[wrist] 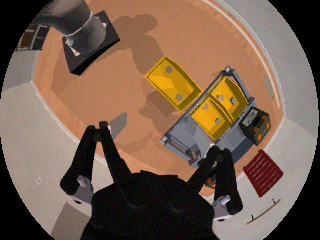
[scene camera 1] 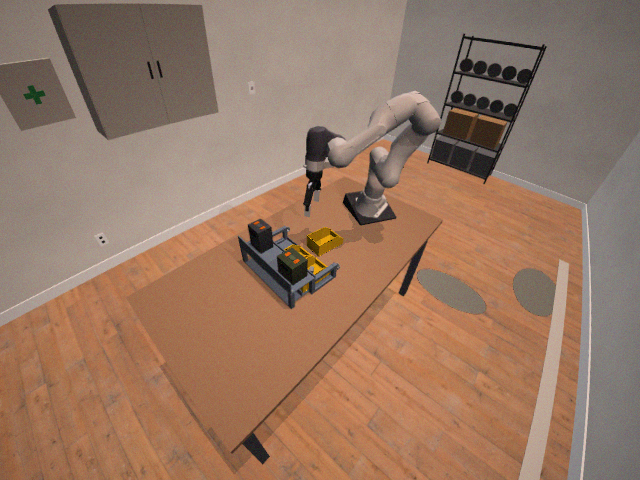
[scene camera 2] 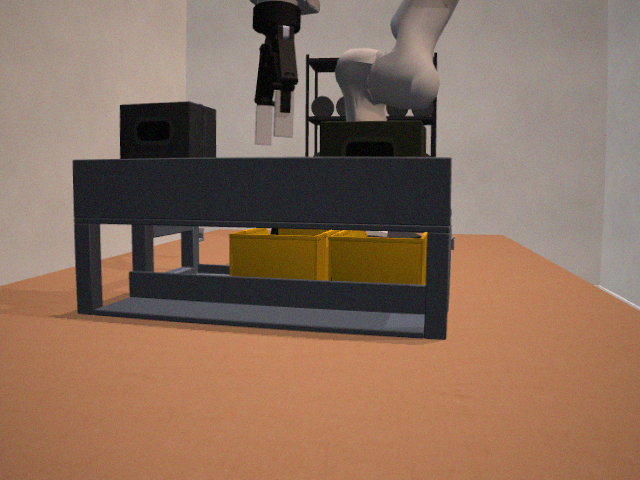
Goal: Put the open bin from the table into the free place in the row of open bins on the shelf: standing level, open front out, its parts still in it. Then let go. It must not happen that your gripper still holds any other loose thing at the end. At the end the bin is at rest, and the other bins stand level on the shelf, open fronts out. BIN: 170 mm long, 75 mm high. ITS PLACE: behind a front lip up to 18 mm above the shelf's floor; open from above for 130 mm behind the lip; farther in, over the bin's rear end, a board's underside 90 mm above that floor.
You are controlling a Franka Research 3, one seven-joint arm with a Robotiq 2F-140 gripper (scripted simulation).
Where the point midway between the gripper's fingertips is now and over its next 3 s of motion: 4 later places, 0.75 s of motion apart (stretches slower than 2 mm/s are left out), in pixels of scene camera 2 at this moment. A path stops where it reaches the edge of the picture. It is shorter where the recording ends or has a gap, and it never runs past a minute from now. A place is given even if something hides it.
My gripper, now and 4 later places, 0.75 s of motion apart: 272,140; 312,147; 346,154; 357,159; 357,172
